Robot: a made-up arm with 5 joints.
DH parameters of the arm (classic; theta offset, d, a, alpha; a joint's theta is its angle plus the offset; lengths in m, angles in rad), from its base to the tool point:
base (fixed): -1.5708 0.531 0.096 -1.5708
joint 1: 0 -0.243 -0.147 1.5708
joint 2: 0 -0.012 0.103 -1.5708
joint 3: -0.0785 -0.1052 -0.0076 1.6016
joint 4: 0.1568 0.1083 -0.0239 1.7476
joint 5: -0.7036 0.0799 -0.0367 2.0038
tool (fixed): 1.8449 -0.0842 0 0
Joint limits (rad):
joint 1: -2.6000..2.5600
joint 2: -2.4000..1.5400
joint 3: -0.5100..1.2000
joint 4: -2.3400..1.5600
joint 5: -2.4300..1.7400
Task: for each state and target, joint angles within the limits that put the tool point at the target. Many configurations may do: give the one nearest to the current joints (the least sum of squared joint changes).
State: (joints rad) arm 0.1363 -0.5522 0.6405 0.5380 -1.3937
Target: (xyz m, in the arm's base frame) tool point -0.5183 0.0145 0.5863
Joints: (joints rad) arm 0.2231 -0.8538 0.3492 0.4856 -1.4796
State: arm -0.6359 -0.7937 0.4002 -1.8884 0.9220
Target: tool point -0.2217 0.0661 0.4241
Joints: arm -1.1938 -0.8103 -0.0558 -1.9230 1.2183
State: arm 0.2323 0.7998 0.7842 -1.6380 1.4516
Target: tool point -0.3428 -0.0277 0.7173
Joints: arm 0.2194 0.4287 0.4220 -1.0711 1.2712
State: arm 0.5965 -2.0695 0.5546 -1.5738 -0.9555
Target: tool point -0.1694 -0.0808 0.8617
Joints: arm 1.0595 -2.2191 0.4632 -1.7166 -0.8745
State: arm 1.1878 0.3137 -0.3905 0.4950 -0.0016
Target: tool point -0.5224 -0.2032 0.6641
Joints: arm 1.2067 -0.4358 0.2149 0.4251 0.1887
